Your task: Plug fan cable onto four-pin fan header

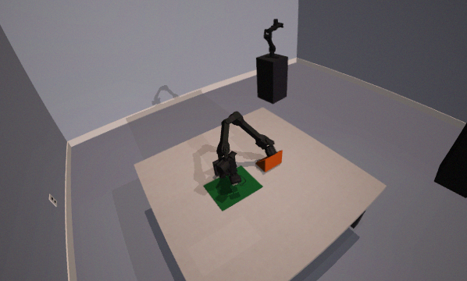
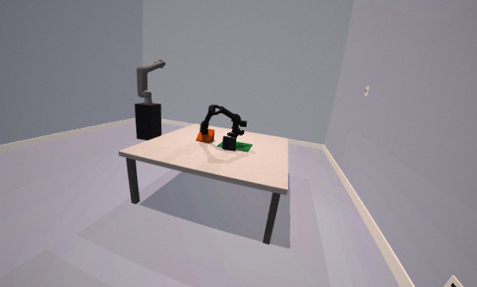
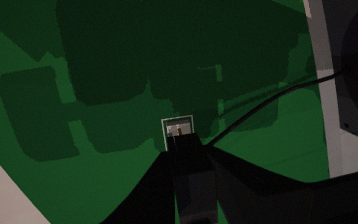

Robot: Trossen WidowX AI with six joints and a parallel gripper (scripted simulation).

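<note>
Right now my gripper tip is 50 mm above the green board, 20 mm short of it and 10 mm to the right of it. The rest, counted from my gripper tip: black fan: 140 mm to the right, 20 mm behind, 20 mm above; then black plug: 10 mm behind, 10 mm above.
</note>
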